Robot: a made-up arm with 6 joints.
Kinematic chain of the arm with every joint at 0, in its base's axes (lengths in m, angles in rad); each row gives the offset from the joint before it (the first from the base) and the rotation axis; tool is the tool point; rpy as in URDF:
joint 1: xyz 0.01 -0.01 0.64 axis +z
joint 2: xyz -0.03 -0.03 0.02 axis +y
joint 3: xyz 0 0.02 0.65 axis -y
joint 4: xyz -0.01 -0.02 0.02 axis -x
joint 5: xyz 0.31 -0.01 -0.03 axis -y
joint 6: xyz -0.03 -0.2 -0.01 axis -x
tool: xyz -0.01 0.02 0 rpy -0.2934 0.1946 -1.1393
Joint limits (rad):
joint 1: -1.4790..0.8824
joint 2: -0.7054..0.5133
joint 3: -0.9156..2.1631
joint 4: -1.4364..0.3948
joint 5: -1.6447..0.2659
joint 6: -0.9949..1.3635
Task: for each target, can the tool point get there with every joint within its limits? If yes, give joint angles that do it. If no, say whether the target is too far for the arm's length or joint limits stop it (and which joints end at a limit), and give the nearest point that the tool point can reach.
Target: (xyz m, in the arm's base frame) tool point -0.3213 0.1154 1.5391
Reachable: yes | joints -0.9446 -0.3671 1.6203 -0.5194 -1.0564 0.5662
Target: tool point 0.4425 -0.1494 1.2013
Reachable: yes | joints 0.0296 0.2809 0.4607 -0.8408 -0.9616 0.6777
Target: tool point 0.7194 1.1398 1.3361
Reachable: no: too far | nearest point 0.4698 0.4450 1.2633 | short by 0.742 m
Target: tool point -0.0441 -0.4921 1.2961
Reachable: yes | joints -1.2066 0.3132 0.2020 0.2128 -0.8367 0.6046
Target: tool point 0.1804 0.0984 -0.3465
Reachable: no: joint limits stop it (at a limit: joint 2, joint 4, joint 5, joint 6) | nearest point 0.2430 0.1382 0.8706 | short by 1.219 m
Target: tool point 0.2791 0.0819 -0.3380
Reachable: no: joint limits stop it (at a limit: joint 2, joint 4, joint 5, joint 6) | nearest point 0.2882 0.0850 0.8700 | short by 1.208 m
